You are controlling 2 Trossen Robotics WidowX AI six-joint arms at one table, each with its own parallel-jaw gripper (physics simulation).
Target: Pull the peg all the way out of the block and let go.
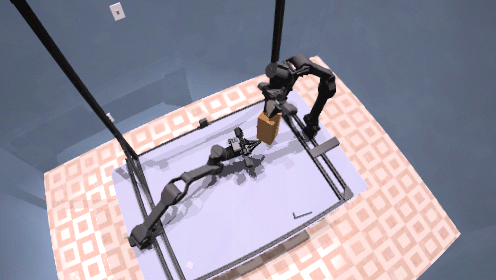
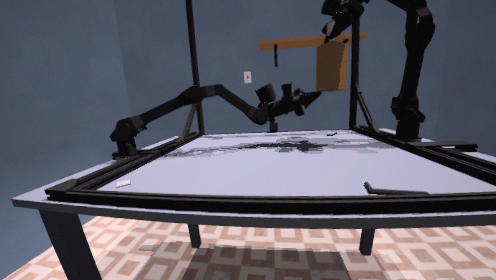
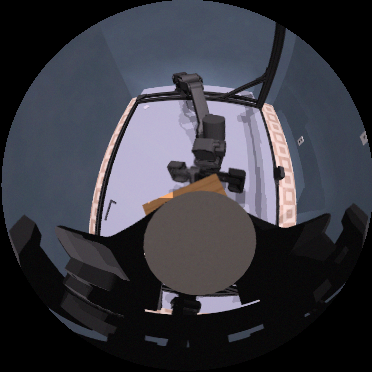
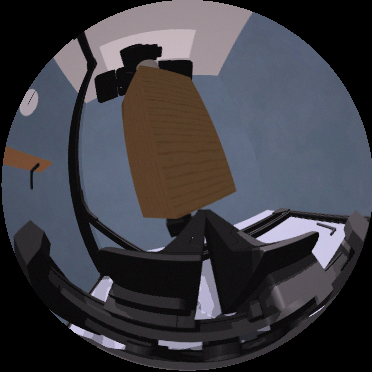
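The brown wooden block hangs upright in the air, well above the table. The peg shows its round grey end at the block's top; its lower part is hidden, and how deep it sits cannot be seen. My left gripper is shut on the peg, above the block. My right gripper is shut and empty. Its tips are close to the block's lower end; whether they touch it is unclear.
A black frame rail edges the table. A small black angled piece lies near the front edge. A small white piece lies at the front left. A brown shelf hangs on the back wall.
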